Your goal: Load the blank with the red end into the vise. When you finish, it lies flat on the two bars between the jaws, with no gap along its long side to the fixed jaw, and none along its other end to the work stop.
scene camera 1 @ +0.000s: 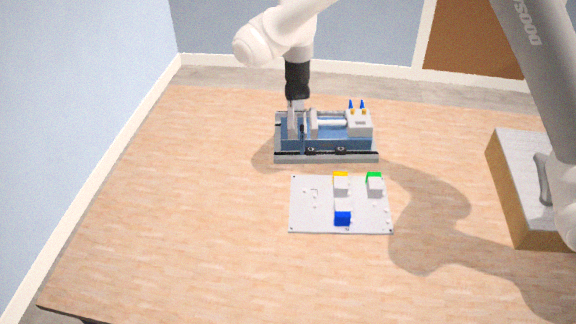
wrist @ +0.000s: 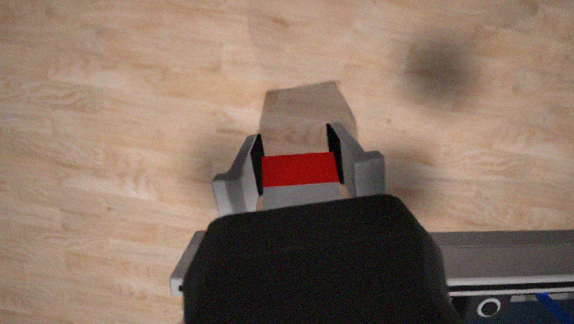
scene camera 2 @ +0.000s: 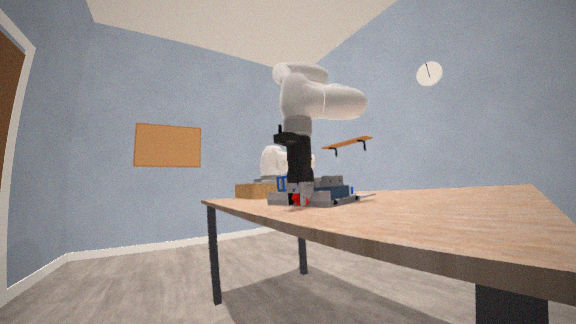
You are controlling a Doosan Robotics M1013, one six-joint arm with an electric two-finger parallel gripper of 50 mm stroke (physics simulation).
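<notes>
My gripper (scene camera 1: pixel 297 106) (scene camera 2: pixel 299 194) (wrist: pixel 295 147) is shut on the blank with the red end (scene camera 2: pixel 300 199) (wrist: pixel 300 170), pointing down low at the vise's far side. The blank's red end is between the fingers, with a grey stretch behind it in the wrist view. The vise (scene camera 1: pixel 326 157) (scene camera 2: pixel 276 198) (wrist: pixel 505 250) has its fixed jaw (scene camera 1: pixel 292 124) at the left and its movable jaw (scene camera 1: pixel 313 125) to the right. A dark upright piece, perhaps the work stop (scene camera 1: pixel 302 128), stands by the gap's near end. The bars and the blank's contact with them, the jaw and the stop are hidden.
A white board (scene camera 1: pixel 305 220) in front of the vise carries blanks with a yellow end (scene camera 1: pixel 340 185), a green end (scene camera 1: pixel 375 185) and a blue end (scene camera 1: pixel 342 217). Two blue pointed parts (scene camera 1: pixel 356 104) rise at the vise's right. The robot's wooden-sided base block (scene camera 1: pixel 505 200) is at the right.
</notes>
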